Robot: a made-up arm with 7 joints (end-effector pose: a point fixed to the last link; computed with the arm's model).
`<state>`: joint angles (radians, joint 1 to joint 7).
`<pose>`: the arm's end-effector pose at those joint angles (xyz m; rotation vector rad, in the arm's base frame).
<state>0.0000 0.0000 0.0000 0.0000 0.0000 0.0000 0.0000</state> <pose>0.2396 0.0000 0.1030 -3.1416 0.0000 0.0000</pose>
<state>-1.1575 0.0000 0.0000 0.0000 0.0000 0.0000 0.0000</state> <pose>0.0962 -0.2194 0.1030 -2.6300 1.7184 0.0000</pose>
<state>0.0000 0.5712 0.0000 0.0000 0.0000 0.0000 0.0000</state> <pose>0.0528 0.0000 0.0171 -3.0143 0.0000 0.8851</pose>
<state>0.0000 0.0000 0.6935 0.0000 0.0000 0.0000 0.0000</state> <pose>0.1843 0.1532 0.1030 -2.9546 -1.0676 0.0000</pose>
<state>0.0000 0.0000 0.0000 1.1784 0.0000 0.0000 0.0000</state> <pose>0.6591 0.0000 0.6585 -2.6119 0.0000 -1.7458</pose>
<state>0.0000 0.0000 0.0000 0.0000 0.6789 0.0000 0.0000</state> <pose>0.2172 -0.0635 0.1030 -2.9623 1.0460 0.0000</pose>
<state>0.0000 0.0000 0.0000 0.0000 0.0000 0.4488 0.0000</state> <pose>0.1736 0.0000 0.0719 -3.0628 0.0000 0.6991</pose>
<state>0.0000 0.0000 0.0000 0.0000 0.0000 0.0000 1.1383</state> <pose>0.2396 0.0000 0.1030 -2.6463 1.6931 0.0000</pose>
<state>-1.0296 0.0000 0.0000 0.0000 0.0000 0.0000 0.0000</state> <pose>0.1234 -0.2054 0.1030 -2.7344 1.5468 0.0000</pose>
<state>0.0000 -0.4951 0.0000 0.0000 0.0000 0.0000 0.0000</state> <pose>0.3416 0.0000 0.2499 -3.0458 0.0000 -0.7698</pose>
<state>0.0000 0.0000 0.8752 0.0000 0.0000 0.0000 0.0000</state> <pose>0.1535 0.1839 0.1030 -2.8456 -1.3313 0.0000</pose>
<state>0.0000 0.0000 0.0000 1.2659 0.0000 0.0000 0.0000</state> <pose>0.6599 0.0000 0.7133 -2.5330 0.0000 -1.8583</pose>
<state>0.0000 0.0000 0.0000 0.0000 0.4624 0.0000 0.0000</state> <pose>0.2290 -0.0451 0.1030 -3.0580 0.7199 0.0000</pose>
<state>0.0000 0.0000 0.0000 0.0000 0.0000 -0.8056 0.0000</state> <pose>0.3016 0.0000 0.2156 -2.8902 0.0000 -1.2315</pose>
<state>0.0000 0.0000 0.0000 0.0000 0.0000 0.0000 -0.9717</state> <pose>0.2396 0.0000 0.1030 -2.7780 -1.4670 0.0000</pose>
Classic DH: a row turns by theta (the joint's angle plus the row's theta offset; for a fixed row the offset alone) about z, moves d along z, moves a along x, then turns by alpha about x. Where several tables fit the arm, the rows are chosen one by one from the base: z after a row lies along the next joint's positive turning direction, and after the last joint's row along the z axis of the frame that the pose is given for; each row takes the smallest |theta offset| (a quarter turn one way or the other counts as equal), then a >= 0, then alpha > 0; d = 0 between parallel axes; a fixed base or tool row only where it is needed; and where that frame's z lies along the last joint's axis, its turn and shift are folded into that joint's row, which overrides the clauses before.
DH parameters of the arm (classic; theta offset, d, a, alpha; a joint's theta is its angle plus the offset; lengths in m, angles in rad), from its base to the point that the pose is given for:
joint 1: 0 0.3782 0 -1.5708
joint 2: 0 0 0 1.5708
joint 3: 0 0.3164 0.0338 1.5708
joint 4: 0 0 0.1047 1.5708
joint 5: 0 0.4626 0 1.5708
joint 6: 0 0 0.1011 -1.5708
joint 7: 0 0.129 0 0

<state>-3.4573 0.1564 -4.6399 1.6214 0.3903 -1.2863 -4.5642</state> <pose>-0.2438 -0.3682 0.9487 -0.8838 -0.1639 3.0035</pose>
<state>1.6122 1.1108 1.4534 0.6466 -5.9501 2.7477 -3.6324</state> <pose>-0.2429 -0.0244 0.3915 0.4137 1.1708 1.4090</pose>
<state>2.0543 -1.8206 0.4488 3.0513 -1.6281 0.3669 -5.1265</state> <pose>0.3871 -0.8192 0.1147 0.6266 1.5033 -0.6086</pose>
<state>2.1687 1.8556 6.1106 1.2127 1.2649 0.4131 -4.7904</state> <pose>0.1137 0.1015 -0.2948 2.2805 -0.8850 0.5859</pose>
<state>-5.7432 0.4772 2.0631 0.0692 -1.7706 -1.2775 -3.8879</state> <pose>-0.2064 -0.0666 0.3967 0.8737 1.9127 -2.2657</pose>
